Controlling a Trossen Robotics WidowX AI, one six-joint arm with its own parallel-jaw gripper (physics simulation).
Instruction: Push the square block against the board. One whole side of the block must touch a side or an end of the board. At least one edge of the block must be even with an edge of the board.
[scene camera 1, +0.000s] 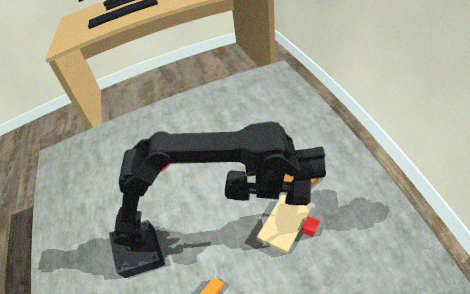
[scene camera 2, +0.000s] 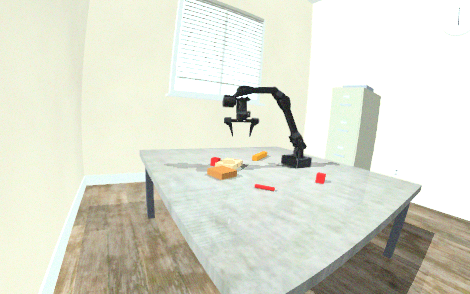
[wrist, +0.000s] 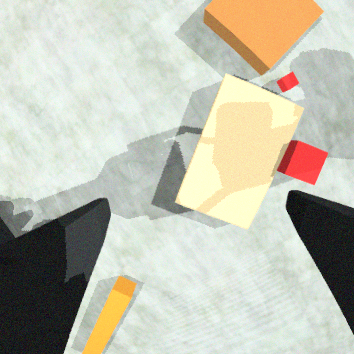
My gripper (scene camera 1: 267, 199) is open, holding nothing. Also in view: a square block (wrist: 261, 40).
My gripper also shows in the wrist view (wrist: 198, 202).
